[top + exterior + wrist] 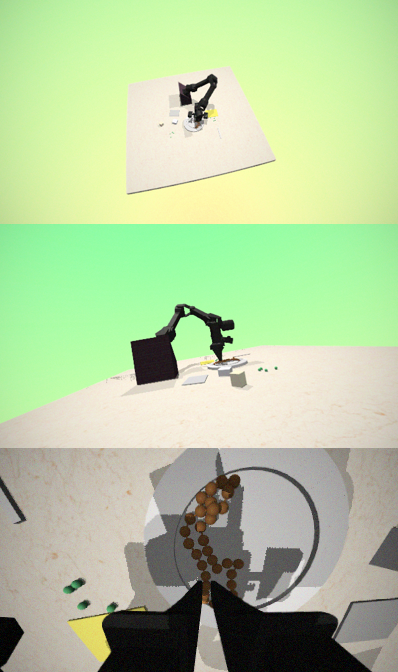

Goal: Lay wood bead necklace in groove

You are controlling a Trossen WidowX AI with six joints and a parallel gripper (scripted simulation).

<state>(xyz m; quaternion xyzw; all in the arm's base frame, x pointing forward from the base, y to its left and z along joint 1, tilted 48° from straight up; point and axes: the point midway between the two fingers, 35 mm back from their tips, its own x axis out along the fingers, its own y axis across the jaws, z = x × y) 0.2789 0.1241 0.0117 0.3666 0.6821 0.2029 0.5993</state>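
Now: the round white bead board 2 cm ahead of my gripper tip, 5 cm to the right of it and 1 cm below it. Round my gripper tip: thin white strip (17 cm ahead, 18 cm to the left, 1 cm below); yellow card (7 cm behind, 15 cm to the left, 1 cm below); grey flat plate (14 cm behind, 23 cm to the right, 1 cm below).
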